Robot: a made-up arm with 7 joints.
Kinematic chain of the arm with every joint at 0, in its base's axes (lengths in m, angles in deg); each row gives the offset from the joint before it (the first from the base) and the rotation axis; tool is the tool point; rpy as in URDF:
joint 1: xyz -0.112 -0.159 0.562 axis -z
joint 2: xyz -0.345 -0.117 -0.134 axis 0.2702 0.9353 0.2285
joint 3: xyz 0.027 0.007 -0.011 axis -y
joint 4: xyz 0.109 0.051 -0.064 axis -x
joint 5: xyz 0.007 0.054 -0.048 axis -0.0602 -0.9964 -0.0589
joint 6: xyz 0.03 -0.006 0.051 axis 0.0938 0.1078 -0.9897
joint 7: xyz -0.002 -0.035 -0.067 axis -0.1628 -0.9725 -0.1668
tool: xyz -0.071 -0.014 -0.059 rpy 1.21 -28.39 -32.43
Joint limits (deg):
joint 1: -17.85..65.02
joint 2: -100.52..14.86
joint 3: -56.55..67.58
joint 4: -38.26..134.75
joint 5: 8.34..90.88
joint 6: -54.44..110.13
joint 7: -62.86..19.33
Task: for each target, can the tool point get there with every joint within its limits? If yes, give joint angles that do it. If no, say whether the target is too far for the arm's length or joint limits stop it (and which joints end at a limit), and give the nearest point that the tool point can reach.
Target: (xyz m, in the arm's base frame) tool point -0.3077 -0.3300 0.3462
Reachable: yes | joints 14.92 -6.84 17.08 117.39 83.36 76.52 -34.98
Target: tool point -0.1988 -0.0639 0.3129
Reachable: yes | joints 30.64 -23.49 2.98 -2.50 78.96 70.27 -41.26
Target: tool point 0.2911 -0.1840 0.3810
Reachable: no: joint limits stop it (at a limit: joint 1, joint 6, joint 7) | nearest point -0.0662 -0.0452 0.3970 | short by 0.384 m
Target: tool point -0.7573 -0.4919 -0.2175
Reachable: no: too far | nearest point -0.5452 -0.3768 0.1643 | short by 0.452 m
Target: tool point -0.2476 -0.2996 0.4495
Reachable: yes | joints 16.63 -48.78 8.28 33.90 76.15 19.02 -18.97
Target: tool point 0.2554 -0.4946 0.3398
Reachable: no: joint limits stop it (at a limit: joint 1, joint 6, joint 7) | nearest point -0.0966 -0.3889 0.3967 | short by 0.372 m
